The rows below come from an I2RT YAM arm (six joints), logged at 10 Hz.
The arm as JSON. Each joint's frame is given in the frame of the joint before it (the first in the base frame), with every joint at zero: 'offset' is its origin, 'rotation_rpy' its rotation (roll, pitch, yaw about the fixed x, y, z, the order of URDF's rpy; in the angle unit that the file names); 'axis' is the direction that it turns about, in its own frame. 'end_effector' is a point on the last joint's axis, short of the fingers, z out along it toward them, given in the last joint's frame.
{
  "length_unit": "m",
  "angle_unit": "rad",
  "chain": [
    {
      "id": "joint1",
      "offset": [
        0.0,
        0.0,
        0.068
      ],
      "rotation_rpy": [
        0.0,
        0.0,
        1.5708
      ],
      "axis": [
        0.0,
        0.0,
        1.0
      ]
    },
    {
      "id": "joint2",
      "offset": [
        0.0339,
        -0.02,
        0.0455
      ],
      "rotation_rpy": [
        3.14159,
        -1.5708,
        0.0
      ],
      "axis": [
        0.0,
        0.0,
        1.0
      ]
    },
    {
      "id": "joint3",
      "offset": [
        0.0,
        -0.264,
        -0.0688
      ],
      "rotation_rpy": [
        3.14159,
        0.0,
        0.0
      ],
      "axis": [
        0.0,
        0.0,
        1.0
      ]
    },
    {
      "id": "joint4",
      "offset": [
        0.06,
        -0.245,
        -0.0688
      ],
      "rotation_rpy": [
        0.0,
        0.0,
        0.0
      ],
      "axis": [
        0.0,
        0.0,
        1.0
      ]
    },
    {
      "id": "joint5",
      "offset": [
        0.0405,
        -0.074,
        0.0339
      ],
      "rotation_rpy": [
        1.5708,
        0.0,
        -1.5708
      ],
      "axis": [
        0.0,
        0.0,
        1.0
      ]
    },
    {
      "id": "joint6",
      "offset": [
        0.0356,
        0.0,
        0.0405
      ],
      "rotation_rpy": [
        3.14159,
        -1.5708,
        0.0
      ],
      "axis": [
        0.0,
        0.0,
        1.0
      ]
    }
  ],
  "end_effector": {
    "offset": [
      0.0,
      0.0,
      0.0
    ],
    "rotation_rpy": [
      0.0,
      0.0,
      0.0
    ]
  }
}
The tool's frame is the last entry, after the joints.
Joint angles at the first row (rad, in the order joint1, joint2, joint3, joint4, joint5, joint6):
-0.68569 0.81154 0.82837 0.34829 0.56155 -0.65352
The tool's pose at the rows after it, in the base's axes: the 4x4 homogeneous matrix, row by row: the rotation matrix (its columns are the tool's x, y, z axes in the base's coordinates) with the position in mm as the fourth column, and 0 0 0 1 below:
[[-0.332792 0.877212 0.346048 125.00], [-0.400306 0.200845 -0.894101 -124.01], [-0.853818 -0.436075 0.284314 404.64], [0 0 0 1]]
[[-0.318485 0.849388 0.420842 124.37], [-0.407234 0.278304 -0.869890 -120.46], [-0.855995 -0.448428 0.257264 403.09], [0 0 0 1]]
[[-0.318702 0.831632 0.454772 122.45], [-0.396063 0.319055 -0.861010 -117.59], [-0.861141 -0.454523 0.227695 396.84], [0 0 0 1]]
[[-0.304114 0.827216 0.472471 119.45], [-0.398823 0.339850 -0.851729 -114.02], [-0.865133 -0.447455 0.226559 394.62], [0 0 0 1]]
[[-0.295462 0.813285 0.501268 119.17], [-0.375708 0.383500 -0.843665 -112.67], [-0.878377 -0.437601 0.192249 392.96], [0 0 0 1]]
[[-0.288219 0.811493 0.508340 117.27], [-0.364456 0.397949 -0.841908 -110.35], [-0.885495 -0.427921 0.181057 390.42], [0 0 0 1]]
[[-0.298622 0.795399 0.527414 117.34], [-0.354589 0.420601 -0.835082 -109.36], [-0.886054 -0.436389 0.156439 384.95], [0 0 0 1]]
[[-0.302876 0.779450 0.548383 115.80], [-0.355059 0.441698 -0.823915 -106.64], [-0.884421 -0.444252 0.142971 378.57], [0 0 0 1]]
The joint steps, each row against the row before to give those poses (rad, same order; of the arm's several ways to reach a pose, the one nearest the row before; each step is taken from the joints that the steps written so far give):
0.00004 -0.02606 -0.00001 -0.06261 -0.06893 0.02146
-0.00003 -0.01845 0.00612 -0.06763 -0.07366 0.03066
-0.00003 -0.02299 -0.01526 -0.04468 -0.03087 0.02000
0.00158 -0.02302 -0.01232 -0.01380 -0.01826 0.01377
-0.00001 -0.00618 0.00918 -0.05516 -0.02610 0.03524
0.00305 -0.01528 -0.00761 -0.02002 -0.00319 0.01694
0.00155 -0.00926 -0.01226 -0.02451 -0.01678 0.00463
0.00300 -0.02141 -0.02302 -0.01378 -0.02001 0.00003

